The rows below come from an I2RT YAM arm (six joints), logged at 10 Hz.
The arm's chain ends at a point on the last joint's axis. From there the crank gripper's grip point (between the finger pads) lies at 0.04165 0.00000 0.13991 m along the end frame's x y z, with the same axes.
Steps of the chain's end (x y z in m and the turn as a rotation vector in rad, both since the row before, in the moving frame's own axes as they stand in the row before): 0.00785 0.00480 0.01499 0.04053 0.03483 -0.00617; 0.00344 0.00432 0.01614 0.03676 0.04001 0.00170; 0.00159 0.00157 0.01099 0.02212 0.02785 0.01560; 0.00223 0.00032 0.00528 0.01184 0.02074 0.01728; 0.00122 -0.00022 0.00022 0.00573 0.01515 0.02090; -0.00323 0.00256 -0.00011 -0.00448 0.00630 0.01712; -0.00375 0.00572 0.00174 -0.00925 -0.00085 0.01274
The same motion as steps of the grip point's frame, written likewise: 0.01268 -0.00111 0.01334 0.04053 0.03483 -0.00617; 0.00901 -0.00071 0.01427 0.03676 0.04001 0.00170; 0.00549 -0.00083 0.00975 0.02212 0.02785 0.01560; 0.00513 -0.00059 0.00438 0.01184 0.02074 0.01728; 0.00333 -0.00013 -0.00043 0.00573 0.01515 0.02090; -0.00236 0.00391 -0.00038 -0.00448 0.00630 0.01712; -0.00388 0.00754 0.00177 -0.00925 -0.00085 0.01274
